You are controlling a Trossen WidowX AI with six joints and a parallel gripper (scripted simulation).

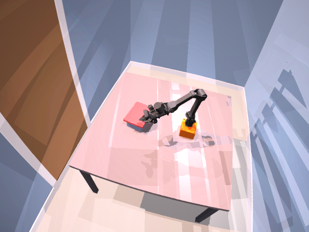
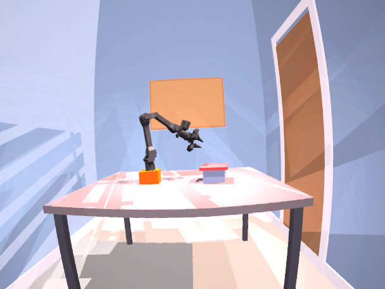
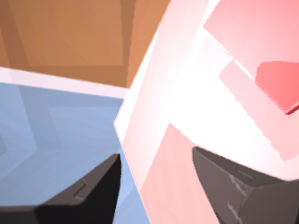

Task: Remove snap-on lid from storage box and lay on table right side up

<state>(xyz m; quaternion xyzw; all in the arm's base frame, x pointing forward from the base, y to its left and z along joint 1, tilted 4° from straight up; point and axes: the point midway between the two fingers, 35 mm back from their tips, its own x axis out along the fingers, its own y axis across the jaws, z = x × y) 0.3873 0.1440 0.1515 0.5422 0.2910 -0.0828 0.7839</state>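
The lid lies 40 mm ahead of my gripper tip, 200 mm to the right of it and 150 mm below it. The rest, counted from my gripper tip: storage box (40 mm ahead, 200 mm to the right, 200 mm below).
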